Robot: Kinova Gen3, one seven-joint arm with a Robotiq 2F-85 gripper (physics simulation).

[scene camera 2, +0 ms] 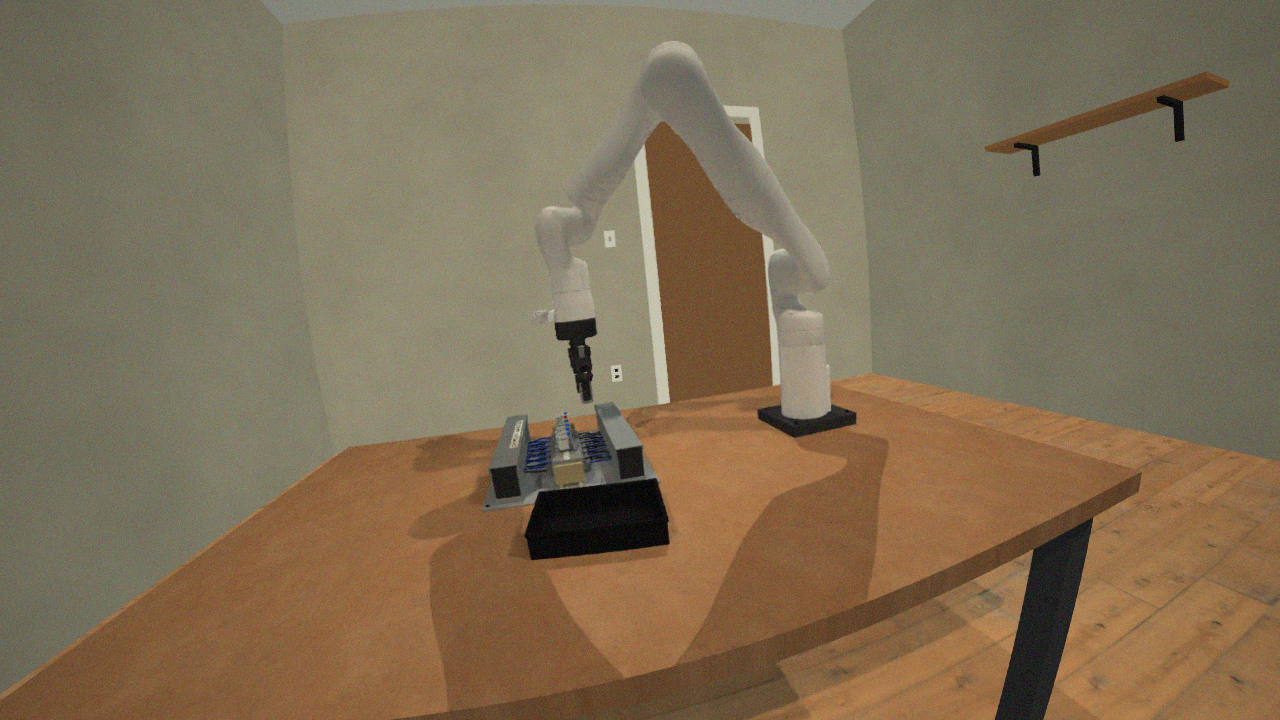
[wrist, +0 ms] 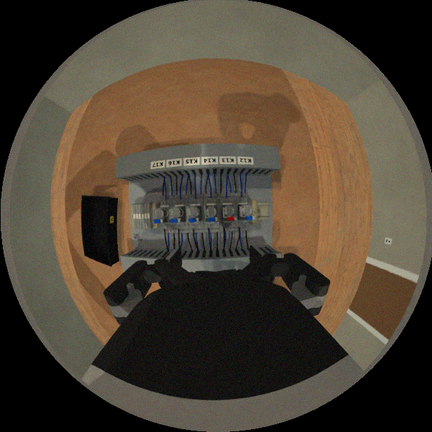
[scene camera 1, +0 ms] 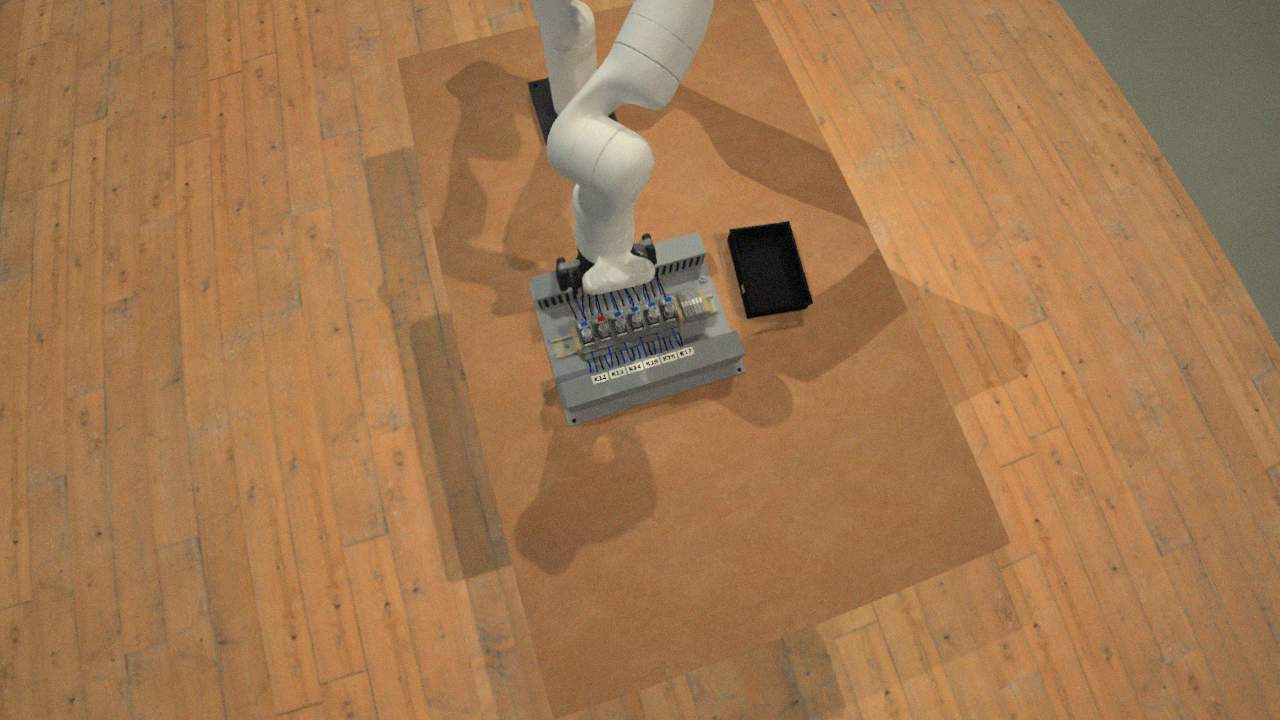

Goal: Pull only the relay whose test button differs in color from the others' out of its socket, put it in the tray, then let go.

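Where they show: gripper, fingertip midpoint: point(scene camera 2: 585, 397); arm's base, origin of the base link: point(scene camera 2: 804, 412).
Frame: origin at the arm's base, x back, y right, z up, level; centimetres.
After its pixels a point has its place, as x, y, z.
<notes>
The relay with the red test button point(scene camera 1: 602, 327) @(-47.4, 13.2, 4.6) point(wrist: 229, 213) sits in its socket in the row, at the K13 label, second from the K12 end. The other relays in the row, such as the one at K14 point(wrist: 211, 212), have blue buttons. The black tray point(scene camera 1: 770, 269) @(-46.6, -20.2, -1.9) point(scene camera 2: 597, 519) @(-46.9, -17.1, -1.9) point(wrist: 99, 227) stands beside the panel's K17 end; no relay shows in it. My gripper point(scene camera 2: 586, 400) @(-42.1, 10.0, 8.5) point(wrist: 215, 254) is open and empty. It hangs above the panel, with its fingers spread along the direction of the relay row. In scene camera 1 the wrist hides the fingertips.
The grey panel point(scene camera 1: 648, 391) @(-58.9, 9.7, -1.9) point(wrist: 200, 151) has a raised wire duct on each long side of the relay row, with blue and black wires between. Terminal blocks point(scene camera 1: 693, 306) @(-49.1, -2.7, 2.4) point(wrist: 141, 216) stand at the K17 end. The robot's base point(scene camera 2: 807, 419) @(-2.8, -4.4, 0.1) stands on the table behind the panel.
</notes>
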